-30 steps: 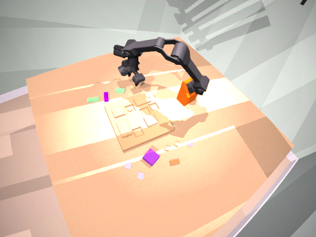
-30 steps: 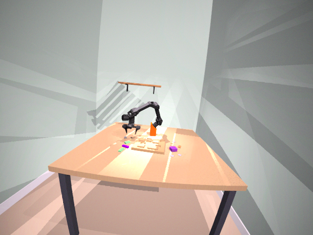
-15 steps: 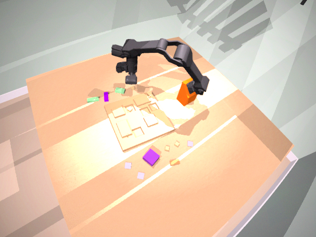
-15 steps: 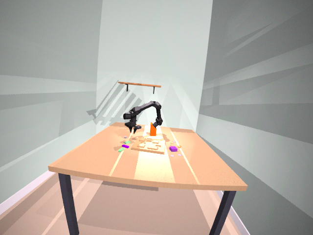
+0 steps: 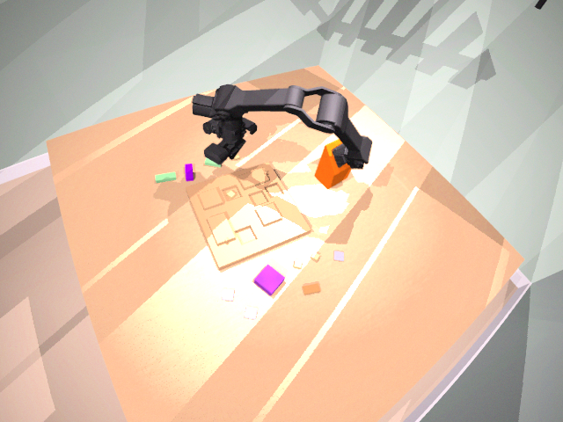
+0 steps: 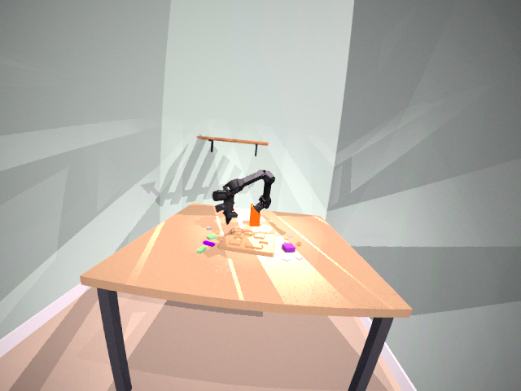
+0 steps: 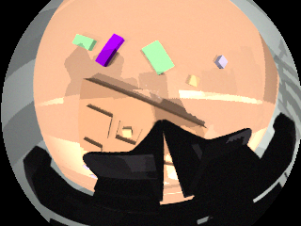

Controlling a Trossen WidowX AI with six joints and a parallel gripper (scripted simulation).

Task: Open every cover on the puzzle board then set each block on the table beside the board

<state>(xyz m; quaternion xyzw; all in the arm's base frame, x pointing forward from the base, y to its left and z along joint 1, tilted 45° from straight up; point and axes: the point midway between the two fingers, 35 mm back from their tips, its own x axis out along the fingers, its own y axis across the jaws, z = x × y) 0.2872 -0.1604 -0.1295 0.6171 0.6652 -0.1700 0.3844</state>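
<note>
Right now the tan puzzle board is 13 cm to the left of my gripper tip, 7 cm below it and 5 cm ahead of it. Round my gripper tip: orange block: 45 cm to the left, 8 cm below, 6 cm ahead; then purple block: 11 cm ahead, 9 cm to the right, 8 cm below; then mint-green block: 18 cm ahead, 12 cm to the right, 8 cm below.
</note>
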